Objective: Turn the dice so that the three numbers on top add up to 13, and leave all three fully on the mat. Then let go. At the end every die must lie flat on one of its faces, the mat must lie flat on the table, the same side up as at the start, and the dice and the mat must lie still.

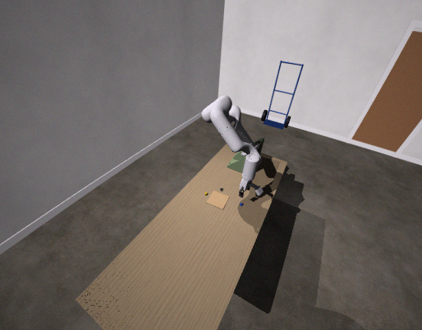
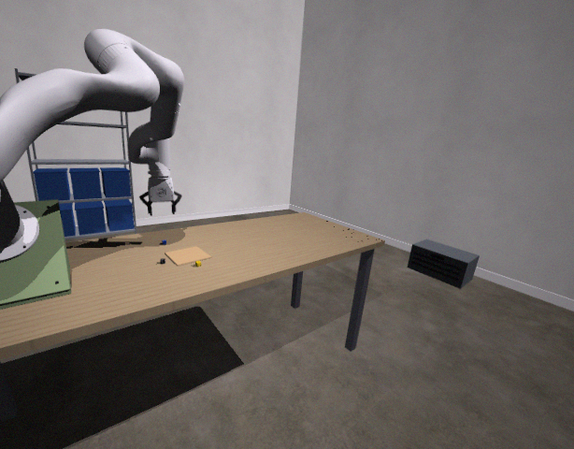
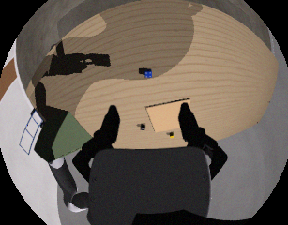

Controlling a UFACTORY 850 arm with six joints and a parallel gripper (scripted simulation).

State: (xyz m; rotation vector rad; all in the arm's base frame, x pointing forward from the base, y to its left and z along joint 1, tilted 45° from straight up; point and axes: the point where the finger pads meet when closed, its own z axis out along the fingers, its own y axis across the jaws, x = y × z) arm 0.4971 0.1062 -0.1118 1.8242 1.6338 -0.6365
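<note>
The blue die lies 140 mm below my hand. The rest, counted from my hand: black die 50 mm behind, 200 mm to the right, 140 mm below; then tan mat 50 mm ahead, 180 mm to the right, 150 mm below; then yellow die 60 mm ahead, 280 mm to the right, 140 mm below.
</note>
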